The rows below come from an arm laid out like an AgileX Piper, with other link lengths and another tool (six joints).
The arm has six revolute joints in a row. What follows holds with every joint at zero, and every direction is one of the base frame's.
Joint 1 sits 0.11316 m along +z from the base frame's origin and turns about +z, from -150 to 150 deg.
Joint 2 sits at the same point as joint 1 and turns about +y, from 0 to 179.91 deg.
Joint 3 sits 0.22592 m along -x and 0.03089 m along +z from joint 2 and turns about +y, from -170 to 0 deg.
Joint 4 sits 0.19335 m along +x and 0.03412 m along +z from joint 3 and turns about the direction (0.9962, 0, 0.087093), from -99.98 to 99.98 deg.
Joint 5 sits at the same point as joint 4 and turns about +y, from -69.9 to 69.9 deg.
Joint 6 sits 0.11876 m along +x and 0.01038 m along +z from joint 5 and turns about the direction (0.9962, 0, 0.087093), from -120 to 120 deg.
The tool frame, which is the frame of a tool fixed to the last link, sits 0.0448 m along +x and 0.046 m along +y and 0.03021 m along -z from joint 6; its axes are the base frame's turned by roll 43.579, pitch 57.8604 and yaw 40.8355 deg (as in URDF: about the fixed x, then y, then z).
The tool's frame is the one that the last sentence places.
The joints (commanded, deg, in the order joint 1, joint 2, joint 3, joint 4, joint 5, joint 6), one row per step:
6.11, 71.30, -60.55, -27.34, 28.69, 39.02
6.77, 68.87, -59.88, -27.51, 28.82, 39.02
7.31, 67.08, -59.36, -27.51, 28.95, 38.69
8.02, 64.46, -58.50, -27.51, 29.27, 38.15
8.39, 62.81, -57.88, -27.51, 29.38, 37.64
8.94, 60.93, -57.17, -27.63, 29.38, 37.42
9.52, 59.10, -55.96, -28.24, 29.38, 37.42
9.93, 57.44, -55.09, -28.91, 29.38, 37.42
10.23, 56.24, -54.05, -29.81, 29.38, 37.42
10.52, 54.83, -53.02, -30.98, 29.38, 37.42
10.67, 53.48, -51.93, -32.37, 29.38, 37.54
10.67, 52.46, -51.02, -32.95, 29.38, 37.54
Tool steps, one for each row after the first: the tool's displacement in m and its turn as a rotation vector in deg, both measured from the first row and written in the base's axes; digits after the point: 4 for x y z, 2 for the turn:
-0.0069, 0.0021, 0.0078, 0.01, -1.65, 0.61
-0.0124, 0.0037, 0.0129, -0.13, -2.76, 1.26
-0.0209, 0.0054, 0.0191, -0.41, -4.16, 2.07
-0.0264, 0.0060, 0.0224, -0.73, -5.03, 2.62
-0.0324, 0.0073, 0.0265, -0.87, -6.19, 3.26
-0.0386, 0.0079, 0.0273, -1.36, -6.89, 3.85
-0.0439, 0.0076, 0.0291, -1.90, -7.77, 4.25
-0.0480, 0.0066, 0.0279, -2.75, -8.05, 4.56
-0.0524, 0.0050, 0.0274, -3.83, -8.60, 4.86
-0.0564, 0.0026, 0.0263, -5.05, -9.07, 4.95
-0.0596, 0.0010, 0.0249, -5.61, -9.26, 4.95

